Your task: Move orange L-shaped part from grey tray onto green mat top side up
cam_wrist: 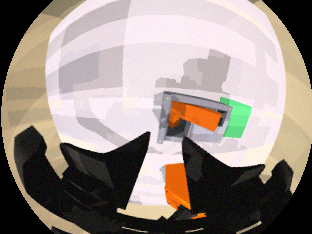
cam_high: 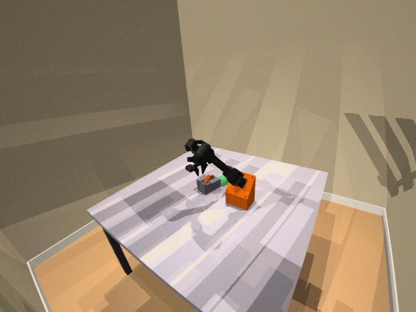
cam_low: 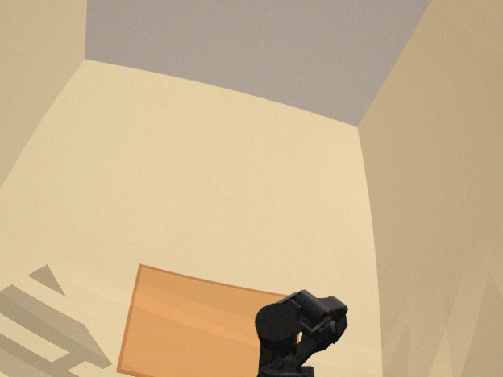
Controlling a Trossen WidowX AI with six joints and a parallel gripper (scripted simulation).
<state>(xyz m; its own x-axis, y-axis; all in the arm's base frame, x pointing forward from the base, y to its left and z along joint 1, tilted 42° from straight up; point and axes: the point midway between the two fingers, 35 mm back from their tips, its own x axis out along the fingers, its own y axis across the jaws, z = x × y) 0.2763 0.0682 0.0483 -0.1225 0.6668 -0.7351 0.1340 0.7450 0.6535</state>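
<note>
My gripper tip is 100 mm above the orange L-shaped part, 40 mm to the left of it and 10 mm past it. The rest, counted from my gripper tip: green mat 220 mm to the right, 150 mm below, 30 mm behind.
</note>
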